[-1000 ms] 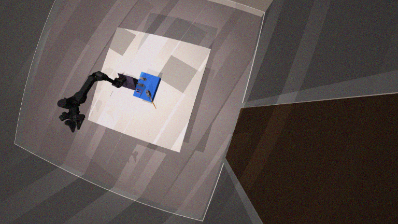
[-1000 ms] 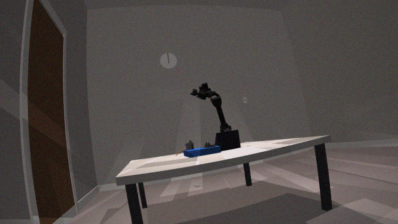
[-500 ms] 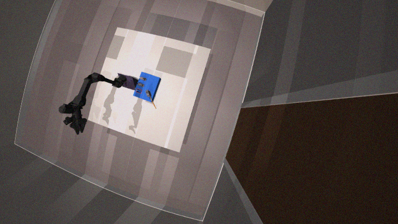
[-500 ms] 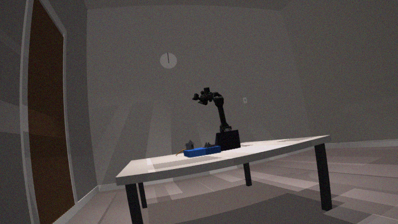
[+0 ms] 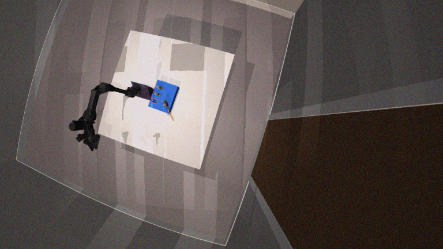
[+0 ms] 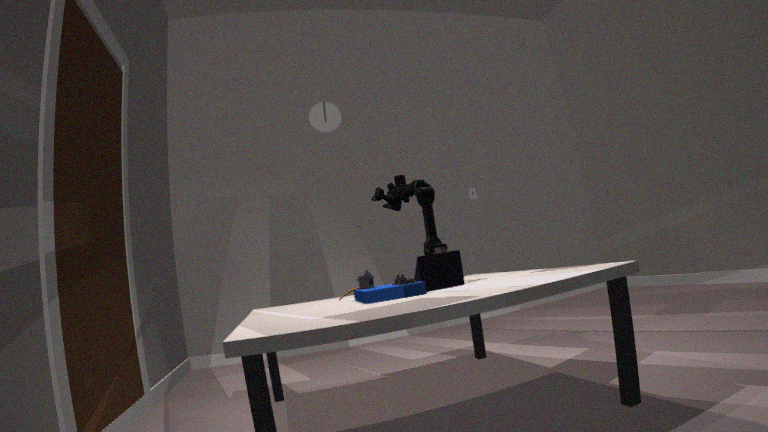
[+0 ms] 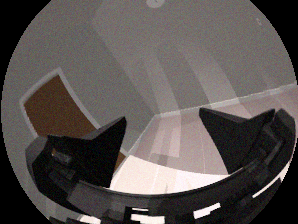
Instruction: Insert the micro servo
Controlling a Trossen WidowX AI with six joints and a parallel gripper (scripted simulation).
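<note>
The blue deck is 57 cm to the left of my gripper tip, 46 cm below it and 15 cm ahead of it.
</note>
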